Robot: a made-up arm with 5 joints.
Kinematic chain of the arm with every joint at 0, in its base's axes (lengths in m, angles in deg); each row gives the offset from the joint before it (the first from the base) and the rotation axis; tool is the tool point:
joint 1: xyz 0 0 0.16 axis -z
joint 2: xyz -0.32 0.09 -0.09 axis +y
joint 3: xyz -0.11 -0.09 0 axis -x
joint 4: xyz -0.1 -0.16 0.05 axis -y
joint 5: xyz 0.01 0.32 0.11 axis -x
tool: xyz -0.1 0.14 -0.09
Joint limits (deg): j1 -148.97..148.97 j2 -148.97..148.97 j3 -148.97..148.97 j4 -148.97..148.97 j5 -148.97..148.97
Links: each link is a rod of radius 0.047 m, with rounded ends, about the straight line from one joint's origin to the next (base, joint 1, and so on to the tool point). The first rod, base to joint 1, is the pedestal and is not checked.
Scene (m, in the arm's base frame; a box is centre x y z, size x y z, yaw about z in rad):
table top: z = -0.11
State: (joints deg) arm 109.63 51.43 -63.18 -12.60 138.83
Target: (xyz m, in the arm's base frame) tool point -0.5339 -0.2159 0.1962
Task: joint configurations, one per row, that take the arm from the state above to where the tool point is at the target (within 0.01 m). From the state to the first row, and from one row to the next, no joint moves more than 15 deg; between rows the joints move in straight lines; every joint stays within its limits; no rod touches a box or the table.
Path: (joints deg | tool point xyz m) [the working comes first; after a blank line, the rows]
Joints at the target: -2.98 26.46 -84.11 -19.22 148.97
Straight joint move there: clear.

1: 95.55 48.31 -65.80 -13.43 140.10 | -0.1008 0.4713 0.3166
2: 81.48 45.19 -68.41 -14.26 141.36 | -0.2215 0.4468 0.3031
3: 67.40 42.07 -71.03 -15.08 142.63 | -0.3352 0.3903 0.2882
4: 53.32 38.95 -73.64 -15.91 143.90 | -0.4333 0.3041 0.2720
5: 39.25 35.82 -76.26 -16.74 145.17 | -0.5077 0.1928 0.2546
6: 25.17 32.70 -78.88 -17.57 146.44 | -0.5518 0.0631 0.2361
7: 11.09 29.58 -81.49 -18.40 147.70 | -0.5612 -0.0764 0.2166
8: -2.98 26.46 -84.11 -19.22 148.97 | -0.5339 -0.2159 0.1962

